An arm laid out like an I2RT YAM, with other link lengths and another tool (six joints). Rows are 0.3 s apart.
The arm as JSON. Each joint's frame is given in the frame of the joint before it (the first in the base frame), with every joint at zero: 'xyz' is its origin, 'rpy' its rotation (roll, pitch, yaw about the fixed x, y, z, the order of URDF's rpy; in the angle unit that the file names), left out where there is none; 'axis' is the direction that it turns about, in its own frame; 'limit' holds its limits. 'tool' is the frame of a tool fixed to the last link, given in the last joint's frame.
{
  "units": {
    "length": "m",
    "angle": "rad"
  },
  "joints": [
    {
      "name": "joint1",
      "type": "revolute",
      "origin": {
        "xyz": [
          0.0,
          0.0,
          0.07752
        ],
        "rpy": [
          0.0,
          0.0,
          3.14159
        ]
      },
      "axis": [
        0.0,
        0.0,
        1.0
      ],
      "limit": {
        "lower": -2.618,
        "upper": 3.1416
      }
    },
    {
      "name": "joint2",
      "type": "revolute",
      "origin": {
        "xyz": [
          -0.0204,
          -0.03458,
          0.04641
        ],
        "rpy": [
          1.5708,
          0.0,
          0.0
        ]
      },
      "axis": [
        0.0,
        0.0,
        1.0
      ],
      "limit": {
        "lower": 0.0,
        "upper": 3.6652
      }
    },
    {
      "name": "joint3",
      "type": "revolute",
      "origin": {
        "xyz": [
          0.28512,
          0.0,
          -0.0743
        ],
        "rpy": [
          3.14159,
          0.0,
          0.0
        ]
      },
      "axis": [
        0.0,
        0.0,
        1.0
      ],
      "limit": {
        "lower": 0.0,
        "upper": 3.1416
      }
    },
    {
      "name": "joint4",
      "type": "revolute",
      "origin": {
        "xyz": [
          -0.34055,
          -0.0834,
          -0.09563
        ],
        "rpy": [
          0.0,
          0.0,
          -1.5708
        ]
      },
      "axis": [
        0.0,
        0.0,
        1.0
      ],
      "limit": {
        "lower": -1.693,
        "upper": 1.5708
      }
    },
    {
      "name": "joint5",
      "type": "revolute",
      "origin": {
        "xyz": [
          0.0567,
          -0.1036,
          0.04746
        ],
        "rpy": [
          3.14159,
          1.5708,
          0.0
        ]
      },
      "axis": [
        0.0,
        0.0,
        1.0
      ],
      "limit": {
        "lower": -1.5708,
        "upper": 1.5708
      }
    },
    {
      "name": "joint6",
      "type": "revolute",
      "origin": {
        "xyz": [
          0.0,
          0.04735,
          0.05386
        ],
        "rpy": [
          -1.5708,
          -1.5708,
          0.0
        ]
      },
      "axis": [
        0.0,
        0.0,
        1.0
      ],
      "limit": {
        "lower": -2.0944,
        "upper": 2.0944
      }
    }
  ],
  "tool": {
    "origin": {
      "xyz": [
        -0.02,
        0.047,
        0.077
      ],
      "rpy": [
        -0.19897,
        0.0,
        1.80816
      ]
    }
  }
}
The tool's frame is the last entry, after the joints.
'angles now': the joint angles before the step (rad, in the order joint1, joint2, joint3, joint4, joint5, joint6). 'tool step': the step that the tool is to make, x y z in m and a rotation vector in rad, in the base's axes. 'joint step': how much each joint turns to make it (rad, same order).
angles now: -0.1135, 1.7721, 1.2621, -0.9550, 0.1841, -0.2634
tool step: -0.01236, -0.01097, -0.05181, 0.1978, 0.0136, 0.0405
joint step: -0.0889, 0.0703, -0.0934, 0.1281, -0.2041, -0.1118
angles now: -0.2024, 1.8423, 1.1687, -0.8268, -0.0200, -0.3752
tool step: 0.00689, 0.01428, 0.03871, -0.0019, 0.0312, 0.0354
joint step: 0.0371, -0.0076, 0.1121, -0.1500, 0.0077, 0.0012
